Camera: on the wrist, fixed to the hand. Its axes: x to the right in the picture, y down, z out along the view.
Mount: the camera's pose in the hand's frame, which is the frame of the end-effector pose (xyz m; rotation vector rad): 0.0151 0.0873 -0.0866 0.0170 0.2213 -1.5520
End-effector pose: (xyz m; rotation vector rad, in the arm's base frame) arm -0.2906 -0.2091 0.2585 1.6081 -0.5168 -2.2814
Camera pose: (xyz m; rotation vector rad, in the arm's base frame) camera -0.2104 -0.3036 0.2589 -1.5005 -0.6795 1.5209
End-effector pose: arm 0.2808 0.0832 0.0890 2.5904 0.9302 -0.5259
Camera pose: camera 0.3688 0.0648 0.1743 -1.3293 -2.6932 0.4898
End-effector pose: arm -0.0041 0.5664 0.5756 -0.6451 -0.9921 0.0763
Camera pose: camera 0.0930 0.6018 0.5073 0.2584 -1.0417 -1.3137
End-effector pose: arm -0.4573 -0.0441 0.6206 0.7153 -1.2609 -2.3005
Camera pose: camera -0.4058 -0.1522 0.6524 -1.4844 0.3227 1.7903
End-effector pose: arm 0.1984 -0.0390 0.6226 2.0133 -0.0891 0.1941
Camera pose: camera 0.1918 0.0012 0.7396 1.5455 1.5385 -0.5702
